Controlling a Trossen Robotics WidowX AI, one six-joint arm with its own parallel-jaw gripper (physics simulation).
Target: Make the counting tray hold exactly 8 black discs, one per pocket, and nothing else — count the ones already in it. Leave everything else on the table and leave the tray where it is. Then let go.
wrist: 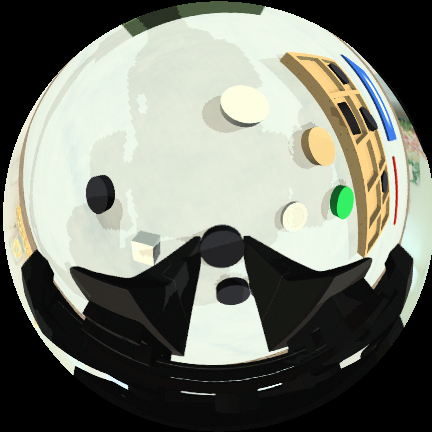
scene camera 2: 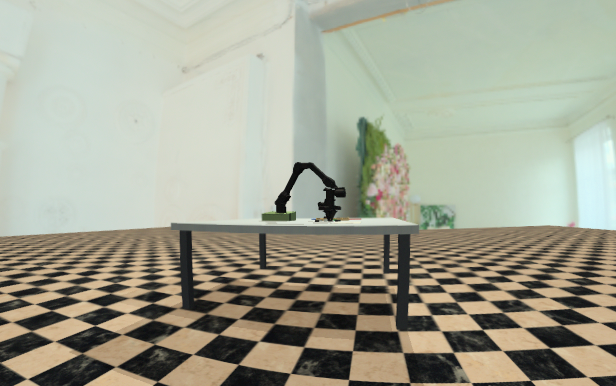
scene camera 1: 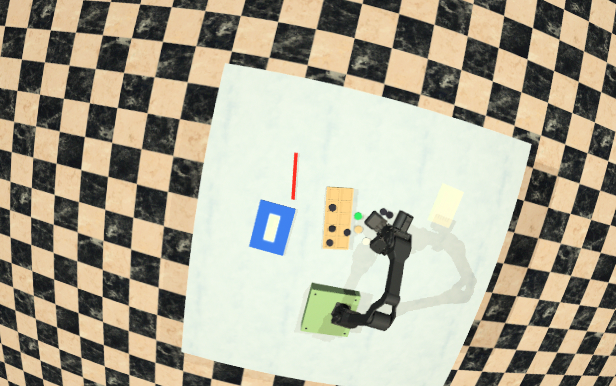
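Note:
The tan counting tray holds several black discs, such as one in an upper pocket and one lower down. My gripper is down at the table top, right of the tray, shut on a black disc. Another black disc lies just behind it between the fingers. Two black discs show beside the wrist in the overhead view. A further black disc lies to the left in the wrist view.
A green disc, a tan disc and a white disc lie between tray and gripper. A small cream disc and white cube are close. A blue mat, red stick, cream card lie farther off.

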